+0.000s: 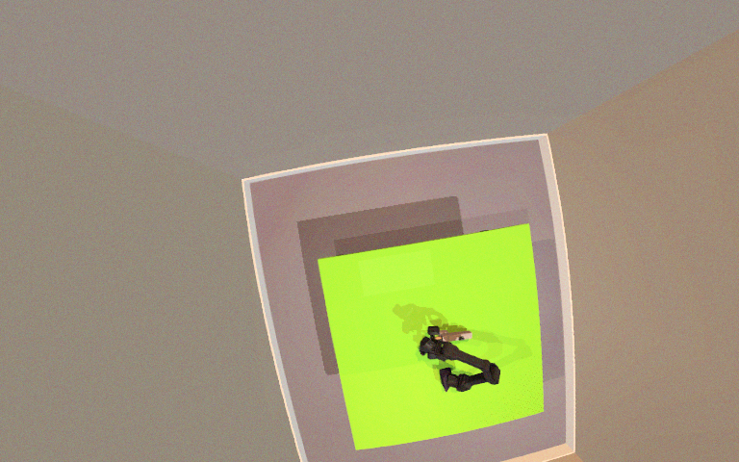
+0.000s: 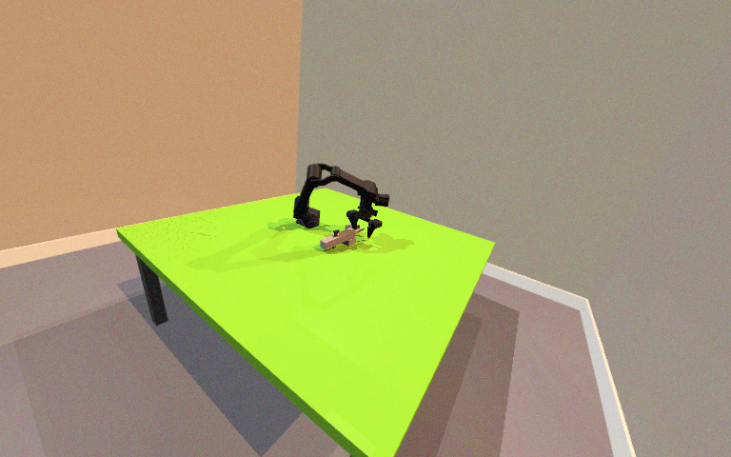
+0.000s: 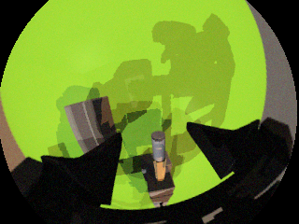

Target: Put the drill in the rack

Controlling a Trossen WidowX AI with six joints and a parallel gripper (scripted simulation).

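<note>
The drill is 5 cm to the right of my gripper tip and 3 cm above it. The rest, counted from my gripper tip: holder block (1 cm behind, 15 cm to the right, 1 cm above); slotted rack (8 cm behind, 2 cm to the left); small dark key (1 cm behind, 17 cm to the right, 3 cm above).
</note>
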